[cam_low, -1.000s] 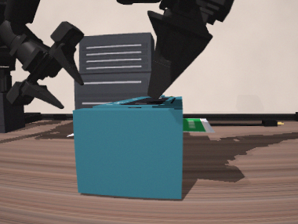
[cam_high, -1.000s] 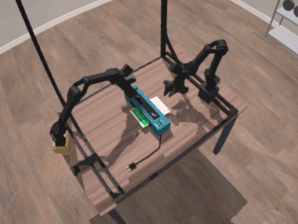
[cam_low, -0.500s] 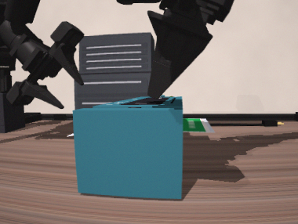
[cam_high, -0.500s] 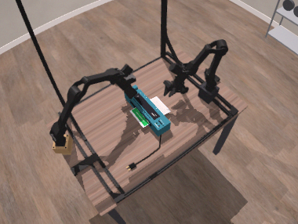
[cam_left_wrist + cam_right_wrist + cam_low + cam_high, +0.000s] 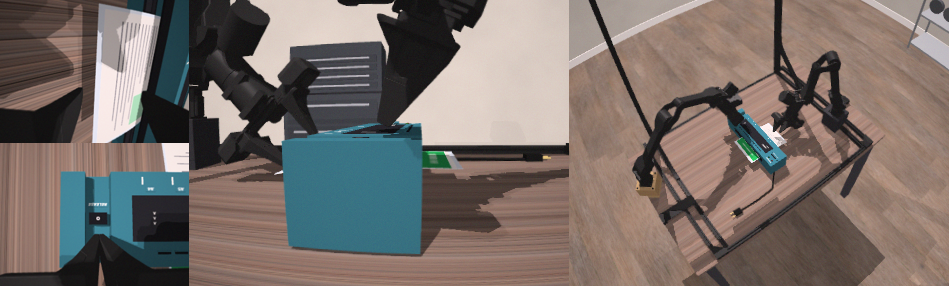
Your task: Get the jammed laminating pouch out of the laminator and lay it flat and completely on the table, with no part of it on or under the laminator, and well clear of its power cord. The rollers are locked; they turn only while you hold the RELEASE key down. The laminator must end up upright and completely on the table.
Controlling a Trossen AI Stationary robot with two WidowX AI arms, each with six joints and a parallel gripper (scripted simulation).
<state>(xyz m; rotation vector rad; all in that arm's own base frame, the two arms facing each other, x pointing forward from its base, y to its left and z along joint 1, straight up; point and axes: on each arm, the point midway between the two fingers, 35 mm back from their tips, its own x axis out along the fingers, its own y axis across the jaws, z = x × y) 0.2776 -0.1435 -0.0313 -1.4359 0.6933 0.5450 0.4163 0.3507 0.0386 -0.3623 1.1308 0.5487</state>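
Right now my right hand is 5 cm above the release key, 3 cm to the right of it and 1 cm past it. Round my right hand: plug 46 cm ahead, 17 cm to the right, 11 cm below.
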